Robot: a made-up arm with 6 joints. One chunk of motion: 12 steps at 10 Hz.
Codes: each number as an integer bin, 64 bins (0 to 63) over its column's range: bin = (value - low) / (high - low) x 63, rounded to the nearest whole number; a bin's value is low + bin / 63 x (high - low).
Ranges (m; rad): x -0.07..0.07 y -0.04..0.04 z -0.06..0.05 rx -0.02..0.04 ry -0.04..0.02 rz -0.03..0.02
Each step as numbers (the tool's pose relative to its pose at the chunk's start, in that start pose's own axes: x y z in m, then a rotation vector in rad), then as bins.
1 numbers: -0.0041 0.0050 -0.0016 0.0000 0.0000 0.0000
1 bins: 30 35 33 21 42 38
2 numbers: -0.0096 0.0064 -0.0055 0.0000 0.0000 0.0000
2 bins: 27 37 31 21 42 38
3 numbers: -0.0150 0.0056 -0.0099 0.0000 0.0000 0.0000
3 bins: 25 36 29 21 42 38
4 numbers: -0.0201 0.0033 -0.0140 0.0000 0.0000 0.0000
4 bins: 22 34 26 21 42 38
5 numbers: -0.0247 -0.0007 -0.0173 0.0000 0.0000 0.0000
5 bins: 20 31 24 21 42 38
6 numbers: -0.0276 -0.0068 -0.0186 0.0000 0.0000 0.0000
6 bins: 19 26 24 21 42 38
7 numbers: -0.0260 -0.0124 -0.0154 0.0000 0.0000 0.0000
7 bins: 20 22 26 21 42 38
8 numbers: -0.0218 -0.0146 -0.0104 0.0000 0.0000 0.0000
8 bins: 22 20 28 21 42 38
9 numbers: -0.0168 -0.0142 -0.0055 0.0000 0.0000 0.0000
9 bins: 24 20 31 21 42 38
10 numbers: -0.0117 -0.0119 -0.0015 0.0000 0.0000 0.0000
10 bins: 26 22 34 21 42 38
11 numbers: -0.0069 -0.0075 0.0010 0.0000 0.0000 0.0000
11 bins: 28 26 35 21 42 38
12 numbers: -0.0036 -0.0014 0.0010 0.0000 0.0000 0.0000
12 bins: 30 30 35 21 42 38
